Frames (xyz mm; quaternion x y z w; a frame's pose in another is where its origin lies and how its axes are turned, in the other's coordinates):
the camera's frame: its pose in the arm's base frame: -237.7 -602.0 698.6 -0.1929 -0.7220 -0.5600 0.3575
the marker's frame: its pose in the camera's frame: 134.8 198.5 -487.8 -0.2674 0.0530 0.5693 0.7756
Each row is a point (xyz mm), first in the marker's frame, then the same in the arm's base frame.
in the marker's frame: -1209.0 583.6 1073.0
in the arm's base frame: 124.4 115.6 -290.1
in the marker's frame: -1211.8 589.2 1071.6
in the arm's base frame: 127.6 113.7 -295.3
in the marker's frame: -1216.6 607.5 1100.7
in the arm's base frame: 147.4 139.9 -306.8
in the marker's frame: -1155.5 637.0 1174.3
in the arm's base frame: 217.0 197.5 -263.7
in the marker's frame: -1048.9 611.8 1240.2
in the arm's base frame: 259.1 249.5 -154.8
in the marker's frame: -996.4 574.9 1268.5
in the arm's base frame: 257.9 275.0 -89.4
